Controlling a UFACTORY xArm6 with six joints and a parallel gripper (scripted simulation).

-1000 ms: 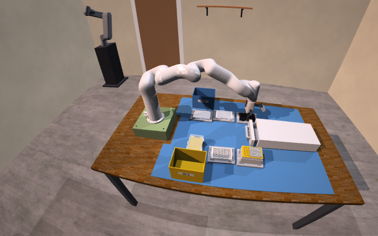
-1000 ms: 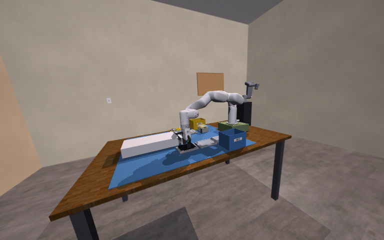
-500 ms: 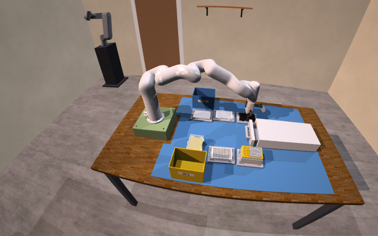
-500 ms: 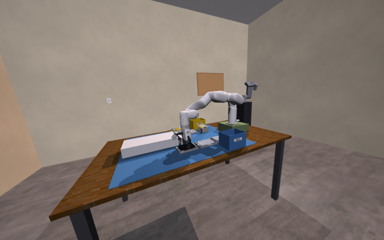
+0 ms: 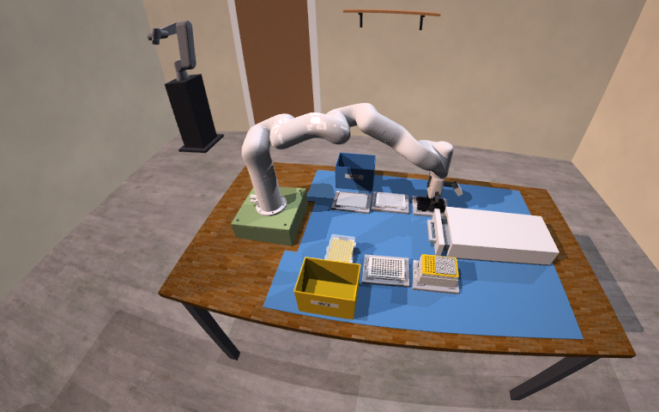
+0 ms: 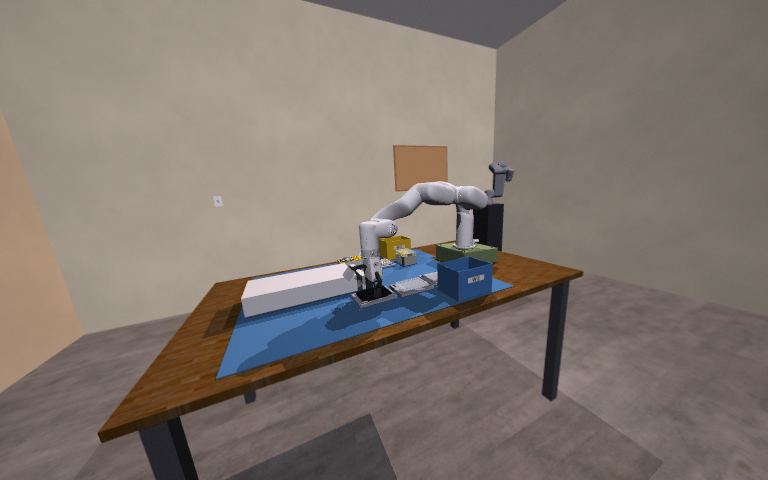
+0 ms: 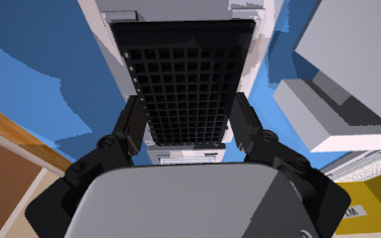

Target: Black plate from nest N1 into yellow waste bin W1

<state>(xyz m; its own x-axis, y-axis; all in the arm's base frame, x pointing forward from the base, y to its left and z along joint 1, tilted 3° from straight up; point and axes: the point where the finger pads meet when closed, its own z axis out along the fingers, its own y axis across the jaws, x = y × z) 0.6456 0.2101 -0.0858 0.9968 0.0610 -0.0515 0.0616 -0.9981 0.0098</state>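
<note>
Now: the black plate 1 cm below my hand. Also, from my hand: grey work nest (3 cm below); drawer (14 cm ahead, 18 cm to the right, 1 cm below); white cooler (20 cm ahead, 18 cm to the right).
</note>
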